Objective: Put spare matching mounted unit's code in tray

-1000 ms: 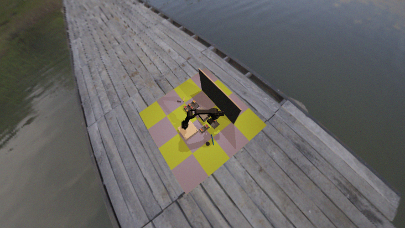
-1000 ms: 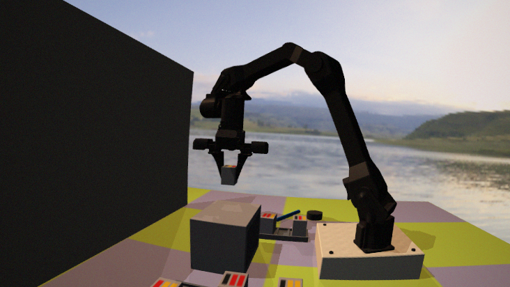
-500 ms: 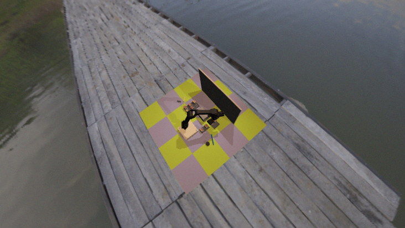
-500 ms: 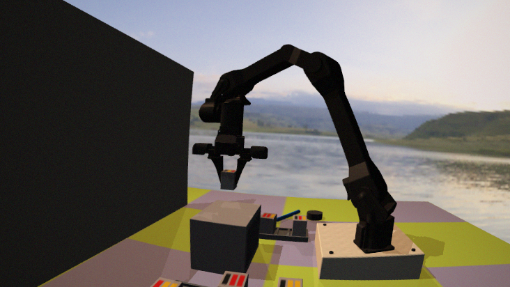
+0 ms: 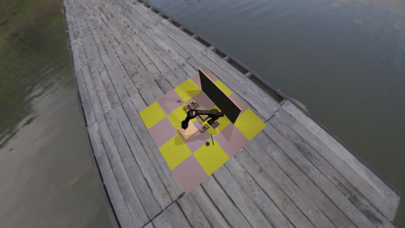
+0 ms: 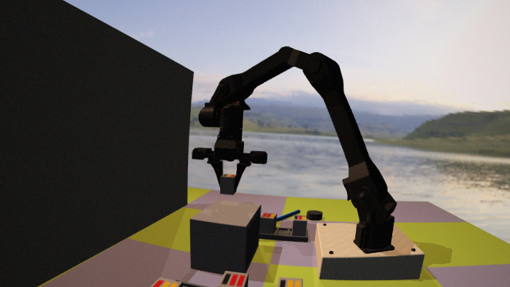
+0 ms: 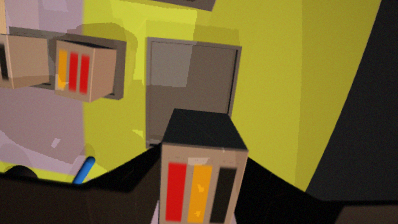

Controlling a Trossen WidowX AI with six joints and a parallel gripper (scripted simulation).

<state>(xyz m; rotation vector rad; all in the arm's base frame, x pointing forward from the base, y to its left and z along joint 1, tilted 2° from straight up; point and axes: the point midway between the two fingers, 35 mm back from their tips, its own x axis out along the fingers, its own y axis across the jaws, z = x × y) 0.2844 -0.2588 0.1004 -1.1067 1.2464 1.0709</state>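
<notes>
Now: the dark tray 100 mm below my gripper tip, 10 mm to the left of it and 10 mm behind it. From my gripper tip the other things lie so: mounted unit: 200 mm to the left, 60 mm below, 10 mm behind; then tan spare: 20 mm above; then blue pen: 180 mm behind, 120 mm to the right, 100 mm below.
</notes>
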